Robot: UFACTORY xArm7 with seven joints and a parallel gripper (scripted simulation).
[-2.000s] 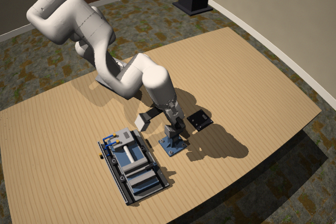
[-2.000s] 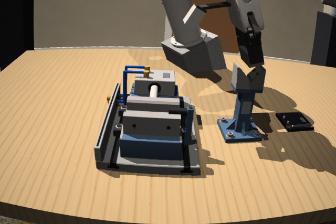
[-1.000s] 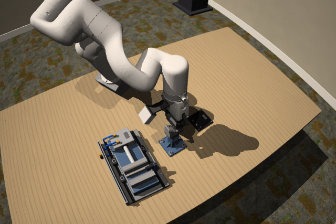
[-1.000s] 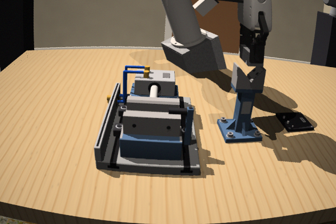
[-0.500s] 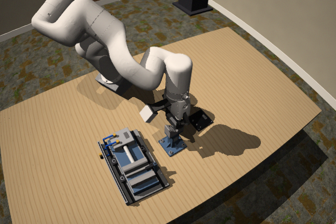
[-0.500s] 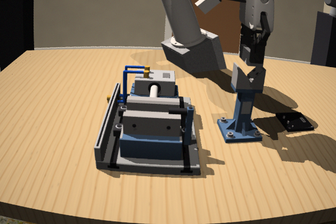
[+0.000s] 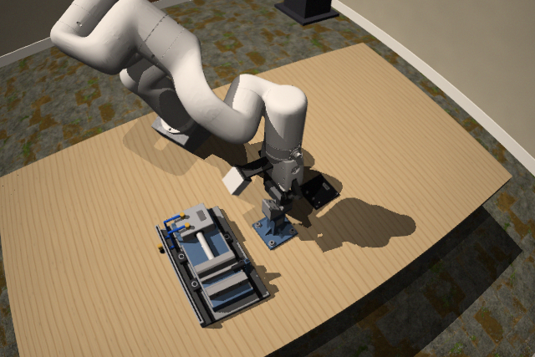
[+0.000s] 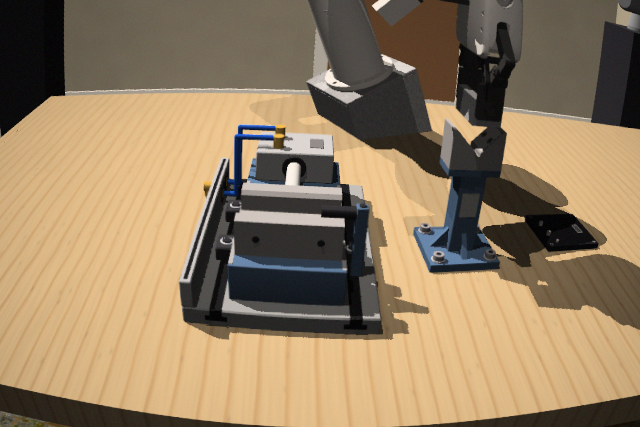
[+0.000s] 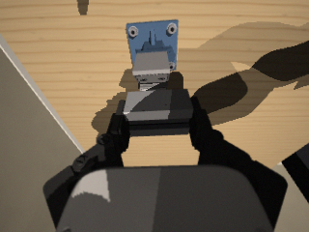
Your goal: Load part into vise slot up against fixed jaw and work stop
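Now: hand right at the part. From my hand the other things lie so: work stop 160 mm to the right, 100 mm below, 80 mm ahead; blue base 190 mm below; blue stand 140 mm below.
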